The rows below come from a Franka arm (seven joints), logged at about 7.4 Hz.
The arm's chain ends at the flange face. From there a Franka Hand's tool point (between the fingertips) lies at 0.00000 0.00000 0.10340 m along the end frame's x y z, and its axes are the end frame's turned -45 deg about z.
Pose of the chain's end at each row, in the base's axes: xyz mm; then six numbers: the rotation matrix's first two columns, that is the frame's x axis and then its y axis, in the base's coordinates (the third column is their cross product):
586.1 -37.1 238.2 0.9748 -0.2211 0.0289 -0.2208 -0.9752 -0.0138
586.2 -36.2 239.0 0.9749 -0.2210 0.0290 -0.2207 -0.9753 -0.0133
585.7 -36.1 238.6 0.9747 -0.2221 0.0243 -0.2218 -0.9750 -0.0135
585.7 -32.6 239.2 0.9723 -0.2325 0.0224 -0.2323 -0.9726 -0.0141
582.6 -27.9 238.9 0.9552 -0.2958 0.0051 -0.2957 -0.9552 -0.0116
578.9 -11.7 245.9 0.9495 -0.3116 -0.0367 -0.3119 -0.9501 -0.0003
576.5 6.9 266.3 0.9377 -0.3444 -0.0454 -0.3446 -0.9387 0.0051
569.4 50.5 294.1 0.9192 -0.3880 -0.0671 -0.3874 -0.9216 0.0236
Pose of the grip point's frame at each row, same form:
589.3 -36.4 134.9 0.8454 0.5332 0.0302 0.5332 -0.8459 0.0107
589.4 -35.5 135.6 0.8454 0.5334 0.0299 0.5333 -0.8459 0.0111
588.5 -35.3 135.2 0.8461 0.5324 0.0267 0.5324 -0.8465 0.0076
588.3 -31.7 135.8 0.8518 0.5233 0.0258 0.5233 -0.8521 0.0059
583.5 -26.9 135.5 0.8845 0.4663 0.0118 0.4663 -0.8846 -0.0046
575.3 -10.5 142.6 0.8919 0.4515 -0.0257 0.4509 -0.8922 -0.0262
571.9 8.0 163.0 0.9067 0.4202 -0.0357 0.4194 -0.9073 -0.0285
562.1 50.9 191.0 0.9239 0.3773 -0.0641 0.3760 -0.9260 -0.0308

